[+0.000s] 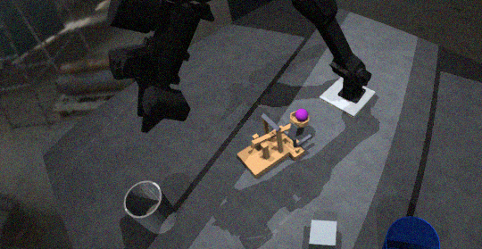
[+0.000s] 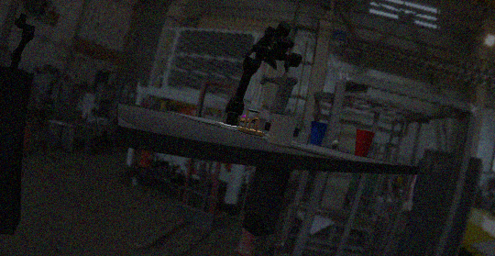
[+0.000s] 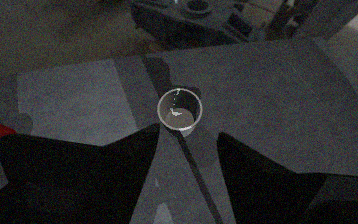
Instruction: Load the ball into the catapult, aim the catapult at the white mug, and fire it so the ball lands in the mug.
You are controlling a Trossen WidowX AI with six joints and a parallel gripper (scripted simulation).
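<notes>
Now: the purple ball 320 mm behind my gripper tip, 210 mm below it and 90 mm to the left of it. The rest, counted from my gripper tip: white mug: 240 mm below, 90 mm ahead, 20 mm to the right; then wooden catapult: 250 mm behind, 220 mm below, 100 mm to the left; then grey block: 300 mm to the left, 250 mm below, 110 mm behind.
</notes>
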